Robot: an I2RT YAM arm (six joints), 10 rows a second.
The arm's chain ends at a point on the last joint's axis. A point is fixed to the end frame.
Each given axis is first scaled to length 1.
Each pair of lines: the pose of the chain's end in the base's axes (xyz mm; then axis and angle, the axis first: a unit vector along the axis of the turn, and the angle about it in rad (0 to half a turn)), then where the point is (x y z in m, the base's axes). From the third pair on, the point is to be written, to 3 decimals.
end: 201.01 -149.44 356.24 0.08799 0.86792 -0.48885 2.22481
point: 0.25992 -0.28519 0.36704
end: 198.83 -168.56 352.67 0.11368 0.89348 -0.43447 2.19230
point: 0.26121 -0.30316 0.35039
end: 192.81 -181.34 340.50 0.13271 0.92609 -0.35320 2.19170
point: 0.261 -0.311 0.318
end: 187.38 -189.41 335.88 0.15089 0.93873 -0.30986 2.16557
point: 0.259 -0.316 0.305
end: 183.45 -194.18 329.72 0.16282 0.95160 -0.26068 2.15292
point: 0.260 -0.315 0.290
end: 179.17 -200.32 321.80 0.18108 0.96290 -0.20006 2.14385
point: 0.260 -0.314 0.271
